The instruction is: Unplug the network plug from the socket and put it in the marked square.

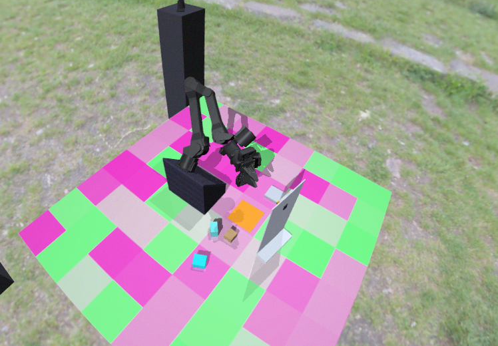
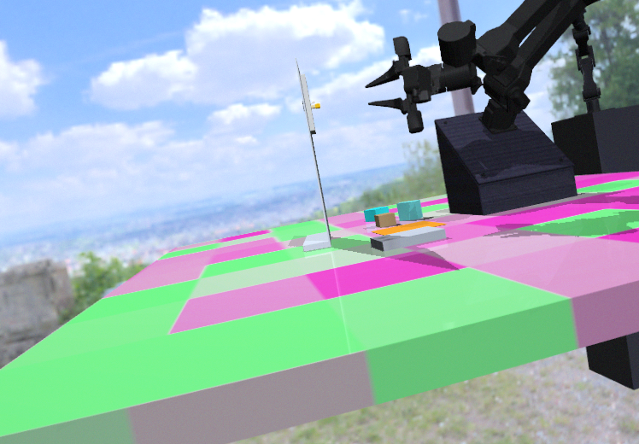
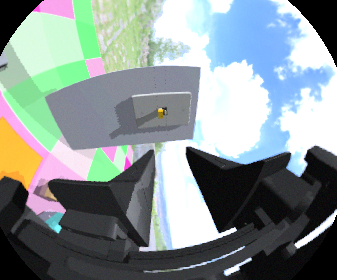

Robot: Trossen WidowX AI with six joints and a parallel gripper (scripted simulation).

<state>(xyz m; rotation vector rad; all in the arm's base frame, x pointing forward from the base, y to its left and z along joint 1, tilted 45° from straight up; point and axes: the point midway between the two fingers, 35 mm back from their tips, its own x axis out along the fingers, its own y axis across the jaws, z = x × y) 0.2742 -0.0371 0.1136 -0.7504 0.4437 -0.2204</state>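
Now: the yellow network plug 110 mm ahead of my gripper tip and 20 mm to the right of it. From my gripper tip the other things lie so: grey panel (130 mm ahead, 110 mm below, 30 mm to the right); brown block (270 mm below, 100 mm to the right, 30 mm behind); orange marked square (280 mm below, 30 mm behind, 20 mm to the left).
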